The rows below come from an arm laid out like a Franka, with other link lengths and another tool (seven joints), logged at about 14 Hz.
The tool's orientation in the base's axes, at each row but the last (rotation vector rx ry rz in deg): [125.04, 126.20, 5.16]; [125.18, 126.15, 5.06]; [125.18, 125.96, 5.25]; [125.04, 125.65, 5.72]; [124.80, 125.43, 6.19]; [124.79, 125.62, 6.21]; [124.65, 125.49, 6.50]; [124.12, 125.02, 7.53]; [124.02, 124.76, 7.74]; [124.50, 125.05, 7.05]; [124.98, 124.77, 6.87]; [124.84, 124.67, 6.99]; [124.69, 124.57, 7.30]
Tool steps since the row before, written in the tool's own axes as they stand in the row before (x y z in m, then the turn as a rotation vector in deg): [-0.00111, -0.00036, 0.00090, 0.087, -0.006, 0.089]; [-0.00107, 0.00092, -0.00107, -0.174, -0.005, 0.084]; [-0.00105, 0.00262, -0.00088, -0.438, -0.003, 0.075]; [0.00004, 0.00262, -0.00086, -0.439, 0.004, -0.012]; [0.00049, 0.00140, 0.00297, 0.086, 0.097, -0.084]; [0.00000, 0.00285, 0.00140, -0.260, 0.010, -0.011]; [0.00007, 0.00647, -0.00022, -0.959, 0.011, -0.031]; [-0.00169, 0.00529, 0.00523, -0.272, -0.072, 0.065]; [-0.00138, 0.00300, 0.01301, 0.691, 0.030, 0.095]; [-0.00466, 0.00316, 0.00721, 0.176, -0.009, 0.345]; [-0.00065, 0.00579, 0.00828, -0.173, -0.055, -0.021]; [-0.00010, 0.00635, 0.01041, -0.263, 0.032, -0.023]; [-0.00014, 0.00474, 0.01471, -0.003, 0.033, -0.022]
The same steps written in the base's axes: [-0.00029, -0.00110, -0.00094, -0.001, 0.088, -0.088]; [0.00085, -0.00108, 0.00112, 0.002, -0.173, -0.086]; [0.00256, -0.00105, 0.00105, 0.005, -0.437, -0.081]; [0.00254, 0.00004, 0.00106, 0.005, -0.439, 0.007]; [0.00165, 0.00054, -0.00283, 0.089, 0.085, 0.093]; [0.00296, 0.00004, -0.00115, 0.011, -0.260, 0.008]; [0.00642, 0.00011, 0.00080, 0.015, -0.959, 0.018]; [0.00583, -0.00158, -0.00467, -0.063, -0.271, -0.076]; [0.00442, -0.00118, -0.01262, 0.036, 0.692, -0.082]; [0.00388, -0.00454, -0.00693, 0.024, 0.181, -0.342]; [0.00655, -0.00054, -0.00770, -0.057, -0.173, 0.013]; [0.00734, 0.00003, -0.00974, 0.029, -0.263, 0.022]; [0.00623, 0.00006, -0.01415, 0.031, -0.003, 0.025]
